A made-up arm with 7 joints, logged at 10 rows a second.
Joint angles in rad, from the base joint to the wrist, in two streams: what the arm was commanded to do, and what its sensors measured. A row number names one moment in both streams.
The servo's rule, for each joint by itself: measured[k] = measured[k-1] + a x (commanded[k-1-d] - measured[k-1]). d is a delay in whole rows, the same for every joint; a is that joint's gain. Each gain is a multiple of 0.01, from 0.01 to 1. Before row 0 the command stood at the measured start. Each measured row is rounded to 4 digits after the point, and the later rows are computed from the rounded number. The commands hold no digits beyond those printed.
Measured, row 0:
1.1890, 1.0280, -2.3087, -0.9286, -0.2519, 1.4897, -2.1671
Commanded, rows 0 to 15:
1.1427, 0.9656, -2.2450, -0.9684, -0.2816, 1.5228, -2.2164
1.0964, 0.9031, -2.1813, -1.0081, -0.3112, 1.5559, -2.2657
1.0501, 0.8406, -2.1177, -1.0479, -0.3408, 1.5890, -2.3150
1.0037, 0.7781, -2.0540, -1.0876, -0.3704, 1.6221, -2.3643
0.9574, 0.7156, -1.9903, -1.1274, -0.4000, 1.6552, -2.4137
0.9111, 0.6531, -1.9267, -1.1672, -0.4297, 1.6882, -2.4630
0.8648, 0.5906, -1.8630, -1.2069, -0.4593, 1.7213, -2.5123
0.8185, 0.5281, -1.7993, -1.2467, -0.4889, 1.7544, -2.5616
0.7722, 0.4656, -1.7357, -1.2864, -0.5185, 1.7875, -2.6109
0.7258, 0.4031, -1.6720, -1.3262, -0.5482, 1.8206, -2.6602
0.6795, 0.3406, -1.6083, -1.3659, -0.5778, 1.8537, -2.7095
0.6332, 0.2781, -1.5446, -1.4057, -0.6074, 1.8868, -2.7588
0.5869, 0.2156, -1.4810, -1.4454, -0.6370, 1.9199, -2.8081
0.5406, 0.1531, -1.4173, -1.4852, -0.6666, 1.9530, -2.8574
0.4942, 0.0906, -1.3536, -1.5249, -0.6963, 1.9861, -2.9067
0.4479, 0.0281, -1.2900, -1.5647, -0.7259, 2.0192, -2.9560
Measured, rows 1 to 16:
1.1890, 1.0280, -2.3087, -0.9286, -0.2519, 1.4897, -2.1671
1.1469, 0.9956, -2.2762, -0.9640, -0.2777, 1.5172, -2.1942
1.1009, 0.9475, -2.2278, -1.0032, -0.3068, 1.5493, -2.2335
1.0547, 0.8919, -2.1716, -1.0430, -0.3364, 1.5823, -2.2783
1.0083, 0.8327, -2.1116, -1.0827, -0.3660, 1.6153, -2.3256
0.9620, 0.7718, -2.0497, -1.1225, -0.3956, 1.6484, -2.3741
0.9157, 0.7101, -1.9870, -1.1623, -0.4253, 1.6814, -2.4230
0.8694, 0.6480, -1.9238, -1.2020, -0.4549, 1.7145, -2.4721
0.8231, 0.5857, -1.8603, -1.2418, -0.4845, 1.7476, -2.5213
0.7768, 0.5232, -1.7968, -1.2815, -0.5141, 1.7807, -2.5706
0.7304, 0.4607, -1.7332, -1.3213, -0.5438, 1.8138, -2.6199
0.6841, 0.3982, -1.6695, -1.3610, -0.5734, 1.8469, -2.6692
0.6378, 0.3357, -1.6058, -1.4008, -0.6030, 1.8800, -2.7185
0.5915, 0.2732, -1.5422, -1.4405, -0.6326, 1.9131, -2.7678
0.5452, 0.2107, -1.4785, -1.4803, -0.6622, 1.9462, -2.8171
0.4988, 0.1482, -1.4148, -1.5200, -0.6919, 1.9793, -2.8664
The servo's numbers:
d 1
a 0.91 0.52 0.51 0.89 0.87 0.83 0.55

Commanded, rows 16 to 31:
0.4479, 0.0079, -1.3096, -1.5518, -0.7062, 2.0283, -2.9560
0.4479, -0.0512, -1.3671, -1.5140, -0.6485, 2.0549, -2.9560
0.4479, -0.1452, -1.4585, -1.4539, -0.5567, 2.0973, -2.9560
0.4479, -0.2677, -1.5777, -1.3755, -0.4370, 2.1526, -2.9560
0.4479, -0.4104, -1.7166, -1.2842, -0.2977, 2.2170, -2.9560
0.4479, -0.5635, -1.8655, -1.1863, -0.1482, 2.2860, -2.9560
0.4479, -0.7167, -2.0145, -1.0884, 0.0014, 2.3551, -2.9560
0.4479, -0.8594, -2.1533, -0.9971, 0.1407, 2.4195, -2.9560
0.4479, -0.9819, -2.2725, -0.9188, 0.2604, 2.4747, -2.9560
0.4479, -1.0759, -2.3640, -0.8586, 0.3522, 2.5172, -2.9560
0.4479, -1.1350, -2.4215, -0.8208, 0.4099, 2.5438, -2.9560
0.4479, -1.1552, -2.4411, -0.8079, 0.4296, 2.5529, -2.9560
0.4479, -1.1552, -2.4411, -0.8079, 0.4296, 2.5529, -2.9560
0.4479, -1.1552, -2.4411, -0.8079, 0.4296, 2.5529, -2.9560
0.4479, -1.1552, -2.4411, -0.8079, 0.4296, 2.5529, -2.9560
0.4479, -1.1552, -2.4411, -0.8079, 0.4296, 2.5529, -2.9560
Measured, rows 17 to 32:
0.4525, 0.0857, -1.3512, -1.5598, -0.7215, 2.0124, -2.9157
0.4483, 0.0452, -1.3300, -1.5527, -0.7082, 2.0256, -2.9379
0.4479, -0.0049, -1.3489, -1.5183, -0.6563, 2.0499, -2.9479
0.4479, -0.0779, -1.4048, -1.4610, -0.5696, 2.0892, -2.9524
0.4479, -0.1766, -1.4930, -1.3849, -0.4542, 2.1418, -2.9544
0.4479, -0.2982, -1.6070, -1.2953, -0.3180, 2.2042, -2.9553
0.4479, -0.4362, -1.7388, -1.1983, -0.1703, 2.2721, -2.9557
0.4479, -0.5821, -1.8794, -1.1005, -0.0209, 2.3410, -2.9559
0.4479, -0.7263, -2.0191, -1.0085, 0.1197, 2.4062, -2.9560
0.4479, -0.8592, -2.1483, -0.9287, 0.2421, 2.4631, -2.9560
0.4479, -0.9719, -2.2583, -0.8663, 0.3379, 2.5080, -2.9560
0.4479, -1.0567, -2.3415, -0.8258, 0.4005, 2.5377, -2.9560
0.4479, -1.1079, -2.3923, -0.8099, 0.4258, 2.5503, -2.9560
0.4479, -1.1325, -2.4172, -0.8081, 0.4291, 2.5525, -2.9560
0.4479, -1.1443, -2.4294, -0.8079, 0.4295, 2.5528, -2.9560
0.4479, -1.1500, -2.4354, -0.8079, 0.4296, 2.5529, -2.9560

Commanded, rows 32 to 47:
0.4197, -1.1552, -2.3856, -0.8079, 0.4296, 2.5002, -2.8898
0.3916, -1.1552, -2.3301, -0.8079, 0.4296, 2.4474, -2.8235
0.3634, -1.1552, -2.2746, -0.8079, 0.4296, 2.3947, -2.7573
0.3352, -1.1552, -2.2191, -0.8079, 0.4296, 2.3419, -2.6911
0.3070, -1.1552, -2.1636, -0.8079, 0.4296, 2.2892, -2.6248
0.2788, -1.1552, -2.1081, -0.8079, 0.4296, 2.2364, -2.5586
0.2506, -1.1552, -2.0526, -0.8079, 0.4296, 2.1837, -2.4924
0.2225, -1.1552, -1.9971, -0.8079, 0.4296, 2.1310, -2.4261
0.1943, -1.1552, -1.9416, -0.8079, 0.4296, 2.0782, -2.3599
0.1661, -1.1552, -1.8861, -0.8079, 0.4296, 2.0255, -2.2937
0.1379, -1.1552, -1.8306, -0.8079, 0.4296, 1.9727, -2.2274
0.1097, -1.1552, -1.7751, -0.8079, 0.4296, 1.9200, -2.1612
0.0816, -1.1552, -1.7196, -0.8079, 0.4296, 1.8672, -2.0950
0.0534, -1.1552, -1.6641, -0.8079, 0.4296, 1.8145, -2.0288
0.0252, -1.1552, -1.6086, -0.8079, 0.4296, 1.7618, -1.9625
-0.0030, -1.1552, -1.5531, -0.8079, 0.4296, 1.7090, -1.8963
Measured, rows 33 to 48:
0.4479, -1.1527, -2.4383, -0.8079, 0.4296, 2.5529, -2.9560
0.4222, -1.1540, -2.4114, -0.8079, 0.4296, 2.5092, -2.9196
0.3944, -1.1546, -2.3699, -0.8079, 0.4296, 2.4579, -2.8667
0.3662, -1.1549, -2.3213, -0.8079, 0.4296, 2.4054, -2.8065
0.3380, -1.1551, -2.2692, -0.8079, 0.4296, 2.3527, -2.7430
0.3098, -1.1552, -2.2153, -0.8079, 0.4296, 2.3000, -2.6780
0.2816, -1.1552, -2.1606, -0.8079, 0.4296, 2.2472, -2.6123
0.2534, -1.1552, -2.1055, -0.8079, 0.4296, 2.1945, -2.5464
0.2253, -1.1552, -2.0502, -0.8079, 0.4296, 2.1418, -2.4802
0.1971, -1.1552, -1.9948, -0.8079, 0.4296, 2.0890, -2.4140
0.1689, -1.1552, -1.9394, -0.8079, 0.4296, 2.0363, -2.3478
0.1407, -1.1552, -1.8839, -0.8079, 0.4296, 1.9835, -2.2816
0.1125, -1.1552, -1.8284, -0.8079, 0.4296, 1.9308, -2.2154
0.0844, -1.1552, -1.7729, -0.8079, 0.4296, 1.8780, -2.1492
0.0562, -1.1552, -1.7174, -0.8079, 0.4296, 1.8253, -2.0830
0.0280, -1.1552, -1.6619, -0.8079, 0.4296, 1.7726, -2.0167

